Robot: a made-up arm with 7 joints.
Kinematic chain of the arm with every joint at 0, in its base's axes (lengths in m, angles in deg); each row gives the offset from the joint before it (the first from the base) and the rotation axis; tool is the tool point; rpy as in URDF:
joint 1: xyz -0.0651 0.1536 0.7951 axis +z
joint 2: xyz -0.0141 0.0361 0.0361 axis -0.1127 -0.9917 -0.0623
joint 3: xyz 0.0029 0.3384 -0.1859 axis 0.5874 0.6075 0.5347
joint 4: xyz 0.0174 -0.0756 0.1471 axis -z
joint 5: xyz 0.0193 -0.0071 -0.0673 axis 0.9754 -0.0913 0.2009
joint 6: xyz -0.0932 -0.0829 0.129 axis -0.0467 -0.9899 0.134
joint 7: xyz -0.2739 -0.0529 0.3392 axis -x
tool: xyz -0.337 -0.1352 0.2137 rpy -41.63 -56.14 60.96
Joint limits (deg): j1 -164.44..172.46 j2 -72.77..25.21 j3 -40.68..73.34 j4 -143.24..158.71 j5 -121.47..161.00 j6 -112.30..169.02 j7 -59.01..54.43
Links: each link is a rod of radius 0.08 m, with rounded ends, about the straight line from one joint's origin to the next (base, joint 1, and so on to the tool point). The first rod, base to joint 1, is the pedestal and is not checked.
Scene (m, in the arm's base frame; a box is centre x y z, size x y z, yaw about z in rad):
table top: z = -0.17
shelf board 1: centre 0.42 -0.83 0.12 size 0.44 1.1 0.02 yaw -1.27
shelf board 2: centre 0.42 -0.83 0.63 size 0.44 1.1 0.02 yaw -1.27
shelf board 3: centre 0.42 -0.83 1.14 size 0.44 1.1 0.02 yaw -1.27
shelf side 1: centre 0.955 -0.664 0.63 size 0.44 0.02 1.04 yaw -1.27
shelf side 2: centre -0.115 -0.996 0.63 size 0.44 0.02 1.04 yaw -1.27
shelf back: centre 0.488 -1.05 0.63 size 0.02 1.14 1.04 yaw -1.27
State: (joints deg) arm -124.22 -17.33 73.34 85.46 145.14 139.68 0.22
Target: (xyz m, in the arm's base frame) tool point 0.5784 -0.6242 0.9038
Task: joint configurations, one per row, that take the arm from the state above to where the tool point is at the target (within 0.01 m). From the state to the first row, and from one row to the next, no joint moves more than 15 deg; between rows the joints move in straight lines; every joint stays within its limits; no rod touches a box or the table.
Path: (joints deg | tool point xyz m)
1: -111.68 -22.69 63.32 88.73 149.10 144.63 4.01 | 0.3973 -0.6330 0.3107
2: -99.14 -28.05 53.30 91.99 153.07 149.58 7.80 | 0.3703 -0.5269 0.2850
3: -86.61 -33.41 43.28 95.26 157.04 154.54 11.59 | 0.3234 -0.4444 0.3081
4: -74.07 -38.77 33.26 98.53 161.00 159.49 15.37 | 0.2778 -0.3892 0.3801
5: -76.67 -40.24 41.28 85.31 161.00 154.64 21.41 | 0.4793 -0.3539 0.3853
6: -79.26 -41.72 49.29 72.10 161.00 149.80 27.44 | 0.6244 -0.3259 0.4774
7: -81.86 -43.19 57.31 58.88 161.00 144.95 33.48 | 0.6834 -0.3237 0.6251
8: -84.46 -44.67 65.32 45.67 161.00 140.10 39.51 | 0.6412 -0.3476 0.7828
9: -87.06 -46.14 73.34 32.45 161.00 135.26 45.55 | 0.5032 -0.3819 0.9038
10: -95.14 -35.43 73.20 42.97 159.91 132.73 32.87 | 0.5546 -0.4385 0.9598
11: -103.22 -24.72 73.07 53.49 158.82 130.20 20.19 | 0.5899 -0.5157 0.9568
12: -111.30 -14.01 72.93 64.01 157.73 127.68 7.50 | 0.5784 -0.6242 0.9037

